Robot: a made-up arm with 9 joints. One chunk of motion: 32 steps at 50 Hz.
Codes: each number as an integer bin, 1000 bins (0 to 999) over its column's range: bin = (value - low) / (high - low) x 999, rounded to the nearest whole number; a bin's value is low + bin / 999 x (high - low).
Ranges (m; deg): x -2.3..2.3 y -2.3..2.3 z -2.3..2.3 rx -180..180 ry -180..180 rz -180..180
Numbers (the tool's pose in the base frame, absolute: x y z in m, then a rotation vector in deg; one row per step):
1: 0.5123 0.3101 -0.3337 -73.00 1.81 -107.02
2: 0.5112 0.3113 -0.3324 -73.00 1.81 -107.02
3: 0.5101 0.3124 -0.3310 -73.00 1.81 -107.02
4: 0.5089 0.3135 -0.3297 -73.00 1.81 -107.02
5: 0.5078 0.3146 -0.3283 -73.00 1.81 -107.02
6: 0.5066 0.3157 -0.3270 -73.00 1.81 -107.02
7: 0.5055 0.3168 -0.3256 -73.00 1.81 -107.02
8: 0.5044 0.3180 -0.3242 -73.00 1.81 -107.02
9: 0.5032 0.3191 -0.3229 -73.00 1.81 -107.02
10: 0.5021 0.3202 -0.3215 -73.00 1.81 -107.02
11: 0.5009 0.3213 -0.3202 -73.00 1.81 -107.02
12: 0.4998 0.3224 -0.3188 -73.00 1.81 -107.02
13: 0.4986 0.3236 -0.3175 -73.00 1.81 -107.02
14: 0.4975 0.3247 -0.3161 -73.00 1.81 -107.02
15: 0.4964 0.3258 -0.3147 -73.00 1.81 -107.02
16: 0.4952 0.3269 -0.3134 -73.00 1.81 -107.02
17: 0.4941 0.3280 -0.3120 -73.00 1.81 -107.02
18: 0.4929 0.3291 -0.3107 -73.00 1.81 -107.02
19: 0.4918 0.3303 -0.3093 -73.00 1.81 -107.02
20: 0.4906 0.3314 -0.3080 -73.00 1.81 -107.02
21: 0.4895 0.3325 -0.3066 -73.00 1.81 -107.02
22: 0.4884 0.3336 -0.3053 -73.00 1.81 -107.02
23: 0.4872 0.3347 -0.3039 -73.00 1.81 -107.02
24: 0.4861 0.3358 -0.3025 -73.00 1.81 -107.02
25: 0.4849 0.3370 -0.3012 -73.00 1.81 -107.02
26: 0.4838 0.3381 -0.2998 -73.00 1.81 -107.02
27: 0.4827 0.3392 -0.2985 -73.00 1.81 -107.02
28: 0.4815 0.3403 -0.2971 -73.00 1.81 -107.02
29: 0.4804 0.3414 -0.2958 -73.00 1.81 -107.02
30: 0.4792 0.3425 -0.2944 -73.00 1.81 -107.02
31: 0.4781 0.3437 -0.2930 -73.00 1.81 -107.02
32: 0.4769 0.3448 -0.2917 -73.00 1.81 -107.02
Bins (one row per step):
1: 611 567 427 297 505 203
2: 611 567 427 297 505 203
3: 610 567 428 297 505 203
4: 610 568 428 297 505 203
5: 610 568 428 297 505 203
6: 610 568 428 297 505 203
7: 609 568 429 297 505 203
8: 609 569 429 297 505 203
9: 609 569 429 297 505 203
10: 609 569 430 297 505 203
11: 608 569 430 297 505 203
12: 608 570 430 297 505 203
13: 608 570 431 297 505 203
14: 608 570 431 297 505 203
15: 607 570 431 297 505 203
16: 607 570 431 297 505 203
17: 607 571 432 297 505 203
18: 607 571 432 297 505 203
19: 606 571 432 297 505 203
20: 606 571 433 297 505 203
21: 606 572 433 297 505 203
22: 606 572 433 297 505 203
23: 605 572 434 297 505 203
24: 605 572 434 297 505 203
25: 605 573 434 297 505 203
26: 605 573 434 297 505 203
27: 604 573 435 297 505 203
28: 604 573 435 297 505 203
29: 604 574 435 297 505 203
30: 604 574 436 297 505 203
31: 603 574 436 297 505 203
32: 603 574 436 297 505 203

